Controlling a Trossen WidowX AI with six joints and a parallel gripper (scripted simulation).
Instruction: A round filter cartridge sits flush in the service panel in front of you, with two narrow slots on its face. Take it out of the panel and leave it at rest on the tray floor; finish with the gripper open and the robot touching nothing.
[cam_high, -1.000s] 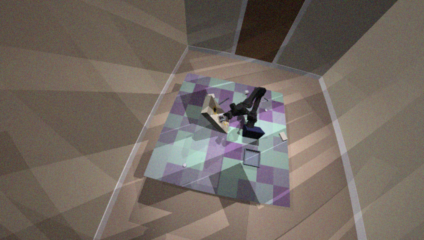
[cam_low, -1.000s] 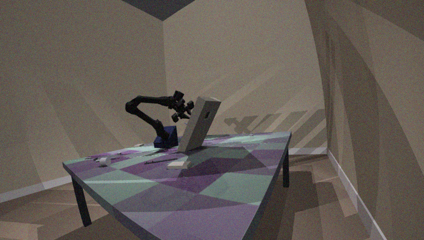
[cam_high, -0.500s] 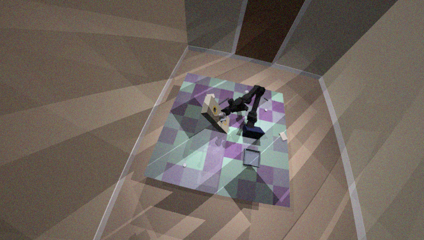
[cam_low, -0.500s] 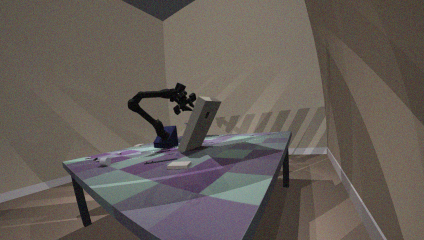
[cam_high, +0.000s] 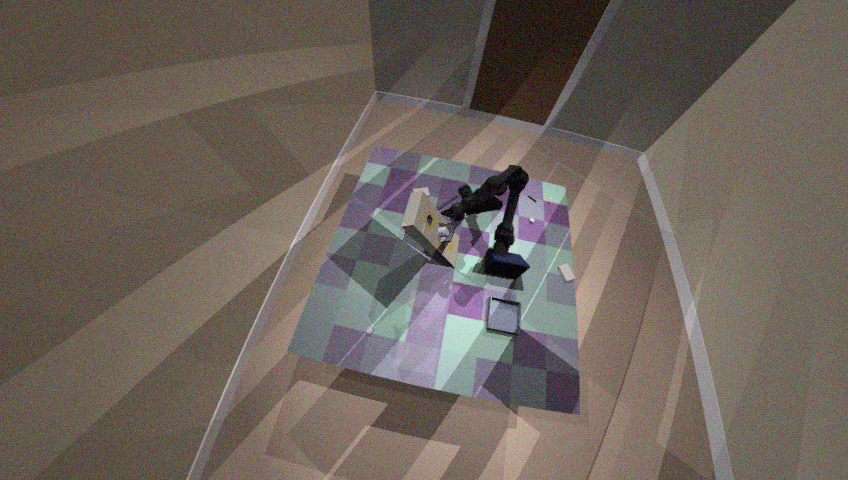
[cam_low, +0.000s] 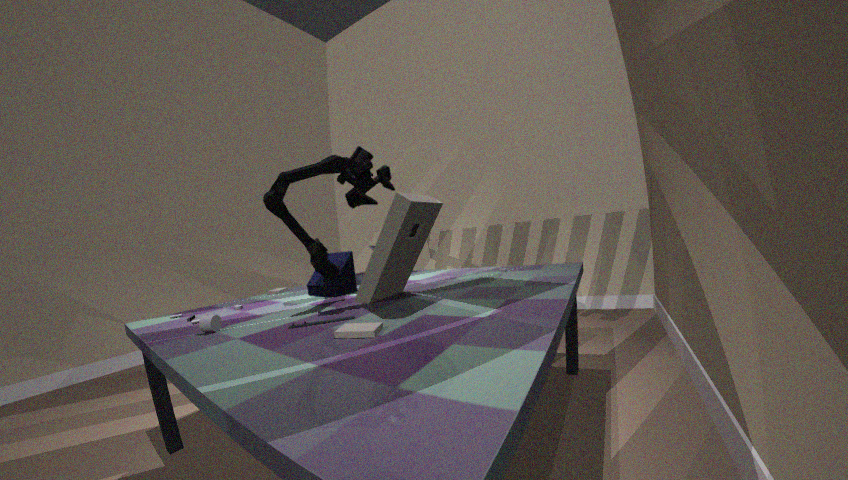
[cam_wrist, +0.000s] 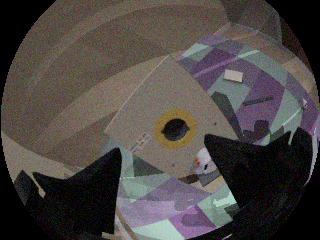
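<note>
My gripper tip is 20 mm past the round filter cartridge and 160 mm above it. The rest, counted from my gripper tip: grey square tray (340 mm behind, 330 mm to the left, 330 mm below); then beige service panel (20 mm ahead, 10 mm to the right, 180 mm below).
</note>
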